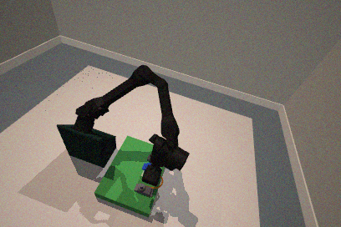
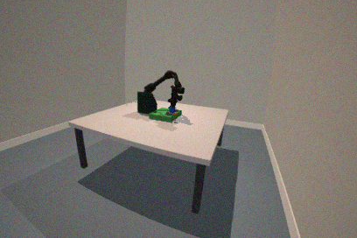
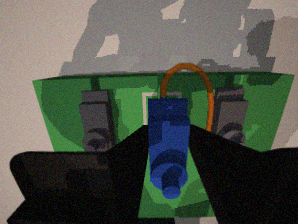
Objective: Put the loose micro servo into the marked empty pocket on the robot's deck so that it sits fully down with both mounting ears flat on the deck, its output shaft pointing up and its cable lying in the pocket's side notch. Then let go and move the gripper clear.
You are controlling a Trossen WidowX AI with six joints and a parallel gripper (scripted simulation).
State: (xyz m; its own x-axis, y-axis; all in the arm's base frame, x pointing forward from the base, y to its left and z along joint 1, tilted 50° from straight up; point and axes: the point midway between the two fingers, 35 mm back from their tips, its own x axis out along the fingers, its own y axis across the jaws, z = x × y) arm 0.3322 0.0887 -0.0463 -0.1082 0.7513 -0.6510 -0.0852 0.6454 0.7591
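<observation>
The green deck is 120 mm behind my gripper tip, 10 mm to the right of it and 80 mm below it.
</observation>
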